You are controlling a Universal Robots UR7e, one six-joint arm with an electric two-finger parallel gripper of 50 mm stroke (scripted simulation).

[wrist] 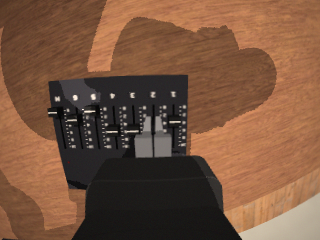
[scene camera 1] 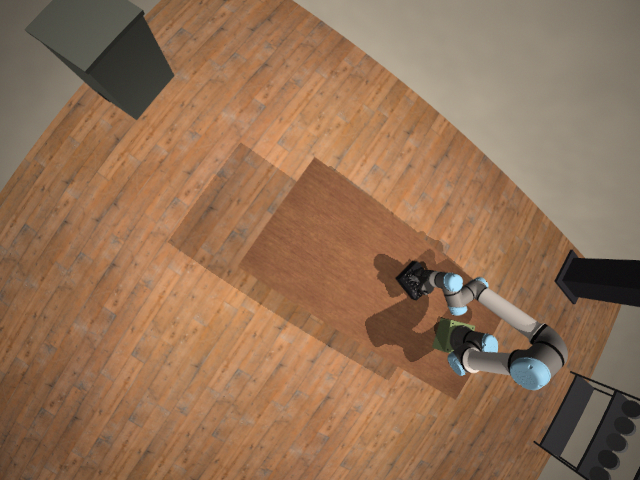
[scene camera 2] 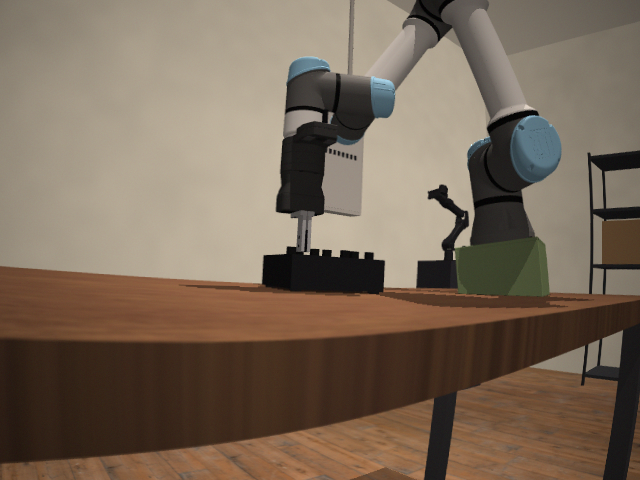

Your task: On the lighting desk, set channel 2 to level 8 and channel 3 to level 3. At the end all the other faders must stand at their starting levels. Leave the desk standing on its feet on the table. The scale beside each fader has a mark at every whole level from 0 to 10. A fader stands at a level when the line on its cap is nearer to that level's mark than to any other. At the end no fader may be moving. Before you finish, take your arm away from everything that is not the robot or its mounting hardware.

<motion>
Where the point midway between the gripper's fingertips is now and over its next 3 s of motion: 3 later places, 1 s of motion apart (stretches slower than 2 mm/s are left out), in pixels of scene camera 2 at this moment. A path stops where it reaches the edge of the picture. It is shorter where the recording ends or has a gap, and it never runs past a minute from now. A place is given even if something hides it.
My gripper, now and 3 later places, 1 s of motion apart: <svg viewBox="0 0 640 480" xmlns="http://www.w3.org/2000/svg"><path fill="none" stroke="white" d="M303 251L305 238L305 226L297 226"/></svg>
</motion>
